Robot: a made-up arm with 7 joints. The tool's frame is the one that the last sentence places.
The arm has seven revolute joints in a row. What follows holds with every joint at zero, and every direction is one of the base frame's. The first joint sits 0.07 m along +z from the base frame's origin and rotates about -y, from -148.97 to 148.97 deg. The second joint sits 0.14 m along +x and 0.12 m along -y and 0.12 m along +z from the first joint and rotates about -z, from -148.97 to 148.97 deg. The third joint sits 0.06 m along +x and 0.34 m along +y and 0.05 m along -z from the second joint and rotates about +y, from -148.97 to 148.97 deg. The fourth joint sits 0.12 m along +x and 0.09 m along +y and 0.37 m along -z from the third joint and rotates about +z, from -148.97 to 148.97 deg. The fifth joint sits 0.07 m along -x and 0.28 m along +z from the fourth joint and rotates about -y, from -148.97 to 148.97 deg. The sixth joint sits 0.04 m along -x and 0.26 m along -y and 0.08 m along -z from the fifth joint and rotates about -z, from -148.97 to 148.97 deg. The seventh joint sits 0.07 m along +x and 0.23 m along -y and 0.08 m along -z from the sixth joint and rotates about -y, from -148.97 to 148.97 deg. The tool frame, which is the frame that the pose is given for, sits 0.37 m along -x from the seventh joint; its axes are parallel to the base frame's.
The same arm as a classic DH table. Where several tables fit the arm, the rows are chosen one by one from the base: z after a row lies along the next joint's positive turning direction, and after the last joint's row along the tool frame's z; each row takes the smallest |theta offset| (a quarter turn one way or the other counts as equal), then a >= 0, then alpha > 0; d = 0 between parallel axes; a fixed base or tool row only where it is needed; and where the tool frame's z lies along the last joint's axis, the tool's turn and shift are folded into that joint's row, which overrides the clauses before.
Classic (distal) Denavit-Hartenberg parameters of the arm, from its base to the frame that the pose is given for. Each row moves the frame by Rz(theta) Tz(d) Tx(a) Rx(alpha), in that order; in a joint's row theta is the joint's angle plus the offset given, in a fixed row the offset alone. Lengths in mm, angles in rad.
base (fixed): a 0.0, alpha 1.5708, d 70.0, theta offset 0.0000
joint 1: a 140.0, alpha 1.5708, d 120.0, theta offset 0.0000
joint 2: a 60.0, alpha 1.5708, d -70.0, theta offset 0.0000
joint 3: a 120.0, alpha 1.5708, d 430.0, theta offset 0.0000
joint 4: a -70.0, alpha 1.5708, d -90.0, theta offset 0.0000
joint 5: a -40.0, alpha 1.5708, d 260.0, theta offset 0.0000
joint 6: a 70.0, alpha -1.5708, d 160.0, theta offset 0.0000
joint 7: a -370.0, alpha -1.5708, d 230.0, theta offset 0.0000
Joint limits (rad, base to tool): -2.6000..2.6000 -2.6000..2.6000 -2.6000..2.6000 -2.6000..2.6000 -2.6000..2.6000 -2.6000..2.6000 -2.6000..2.6000

